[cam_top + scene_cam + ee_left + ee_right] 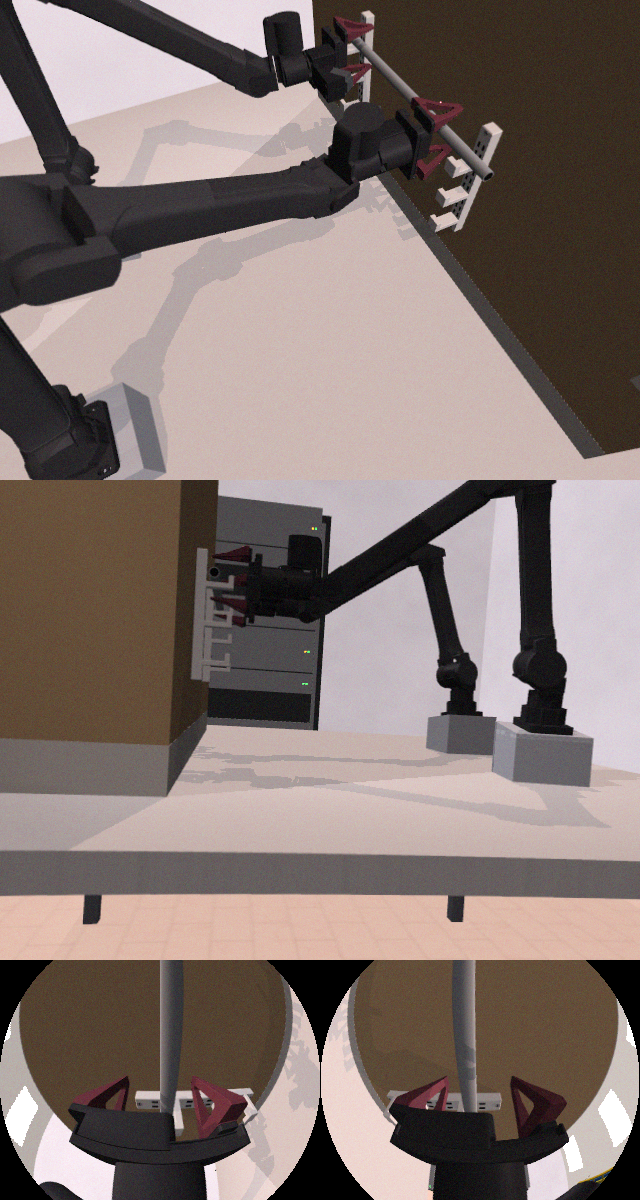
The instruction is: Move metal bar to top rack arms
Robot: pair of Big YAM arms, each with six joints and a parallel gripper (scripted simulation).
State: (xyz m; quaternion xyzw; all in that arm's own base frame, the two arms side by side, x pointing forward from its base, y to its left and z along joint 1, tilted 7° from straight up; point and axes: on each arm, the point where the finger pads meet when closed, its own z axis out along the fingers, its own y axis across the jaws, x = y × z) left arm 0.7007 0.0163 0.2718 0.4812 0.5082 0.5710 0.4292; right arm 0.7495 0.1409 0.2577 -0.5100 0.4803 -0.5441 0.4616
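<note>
My right gripper is now 1 cm past the grey metal bar, 15 cm to the right of it and 1 cm above it. Also, from my right hand: brown wall (18 cm ahead, 11 cm to the left, 7 cm above).
The grey metal bar is 10 mm ahead of my left hand, 150 mm to the right of it and 10 mm below it. The rest, counted from my left hand: brown wall (200 mm ahead, 180 mm to the right, 80 mm above).
</note>
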